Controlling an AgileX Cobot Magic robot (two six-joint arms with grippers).
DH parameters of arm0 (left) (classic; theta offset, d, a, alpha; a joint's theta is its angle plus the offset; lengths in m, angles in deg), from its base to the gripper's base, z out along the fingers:
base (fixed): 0 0 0 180
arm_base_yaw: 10.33 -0.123 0 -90
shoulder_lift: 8.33 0 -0.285 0
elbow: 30.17 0 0.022 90
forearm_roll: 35.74 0.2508 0 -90
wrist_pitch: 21.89 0 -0.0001 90
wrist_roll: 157.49 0.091 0 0
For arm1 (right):
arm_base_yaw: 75.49 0.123 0 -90
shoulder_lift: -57.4 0 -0.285 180
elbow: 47.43 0 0.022 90
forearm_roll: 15.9 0.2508 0 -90
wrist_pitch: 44.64 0 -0.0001 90
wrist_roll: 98.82 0.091 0 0
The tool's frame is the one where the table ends.
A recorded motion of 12 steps. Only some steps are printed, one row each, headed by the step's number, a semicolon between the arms.
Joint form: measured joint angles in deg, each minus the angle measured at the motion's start. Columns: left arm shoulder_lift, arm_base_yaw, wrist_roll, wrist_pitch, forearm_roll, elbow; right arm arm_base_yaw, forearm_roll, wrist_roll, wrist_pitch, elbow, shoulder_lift.
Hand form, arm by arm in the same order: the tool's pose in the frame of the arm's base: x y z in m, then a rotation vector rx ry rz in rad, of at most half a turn. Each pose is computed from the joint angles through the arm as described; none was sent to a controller.
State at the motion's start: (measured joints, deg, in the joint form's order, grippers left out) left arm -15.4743 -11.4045 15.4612 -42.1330 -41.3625 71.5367; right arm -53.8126 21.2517 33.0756 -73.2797 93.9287 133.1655
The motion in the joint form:
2: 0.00 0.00 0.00 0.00 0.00 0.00; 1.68 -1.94 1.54 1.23 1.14 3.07
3: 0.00 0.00 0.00 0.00 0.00 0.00; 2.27 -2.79 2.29 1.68 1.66 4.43
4: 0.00 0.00 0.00 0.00 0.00 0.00; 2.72 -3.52 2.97 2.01 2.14 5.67
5: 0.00 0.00 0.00 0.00 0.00 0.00; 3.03 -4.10 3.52 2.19 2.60 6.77
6: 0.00 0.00 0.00 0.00 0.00 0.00; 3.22 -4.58 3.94 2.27 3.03 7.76
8: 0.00 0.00 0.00 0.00 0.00 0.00; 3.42 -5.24 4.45 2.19 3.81 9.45
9: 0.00 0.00 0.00 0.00 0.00 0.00; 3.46 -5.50 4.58 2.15 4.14 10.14
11: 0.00 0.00 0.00 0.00 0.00 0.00; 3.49 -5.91 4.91 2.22 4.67 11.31
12: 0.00 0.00 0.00 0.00 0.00 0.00; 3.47 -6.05 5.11 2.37 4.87 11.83
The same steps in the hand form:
2: 0.0531 -0.0021 0.1758 -0.1918 1.8361 -0.1685; 0.2075 0.1160 0.2445 -0.9018 2.2549 0.3963
3: 0.0531 -0.0021 0.1758 -0.1918 1.8361 -0.1685; 0.2109 0.1192 0.2415 -0.9113 2.2651 0.3898
4: 0.0531 -0.0021 0.1758 -0.1918 1.8361 -0.1685; 0.2141 0.1220 0.2386 -0.9186 2.2756 0.3845
5: 0.0531 -0.0021 0.1758 -0.1918 1.8361 -0.1685; 0.2169 0.1242 0.2361 -0.9244 2.2857 0.3807
6: 0.0531 -0.0021 0.1758 -0.1918 1.8361 -0.1685; 0.2196 0.1260 0.2338 -0.9294 2.2954 0.3774
8: 0.0531 -0.0021 0.1758 -0.1918 1.8361 -0.1685; 0.2241 0.1287 0.2299 -0.9391 2.3130 0.3737
9: 0.0531 -0.0021 0.1758 -0.1918 1.8361 -0.1685; 0.2261 0.1297 0.2282 -0.9436 2.3196 0.3714
11: 0.0531 -0.0021 0.1758 -0.1918 1.8361 -0.1685; 0.2296 0.1311 0.2254 -0.9464 2.3311 0.3673
12: 0.0531 -0.0021 0.1758 -0.1918 1.8361 -0.1685; 0.2313 0.1316 0.2240 -0.9441 2.3364 0.3652

